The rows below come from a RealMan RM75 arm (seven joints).
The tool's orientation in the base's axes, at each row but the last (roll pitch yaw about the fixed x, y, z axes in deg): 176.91 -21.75 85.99; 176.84 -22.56 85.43; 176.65 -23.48 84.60; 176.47 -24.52 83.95
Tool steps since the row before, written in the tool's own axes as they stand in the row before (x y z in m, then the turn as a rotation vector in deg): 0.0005 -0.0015 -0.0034 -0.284 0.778 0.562; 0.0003 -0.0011 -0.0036 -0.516 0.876 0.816; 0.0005 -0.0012 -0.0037 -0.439 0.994 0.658; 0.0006 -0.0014 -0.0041 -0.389 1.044 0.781
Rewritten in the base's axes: -0.0017 -0.0006 0.0033 0.800 -0.128 -0.588; -0.0014 -0.0010 0.0034 0.902 -0.255 -0.906; -0.0015 -0.0008 0.0035 1.011 -0.260 -0.724; -0.0018 -0.0009 0.0039 1.078 -0.172 -0.812
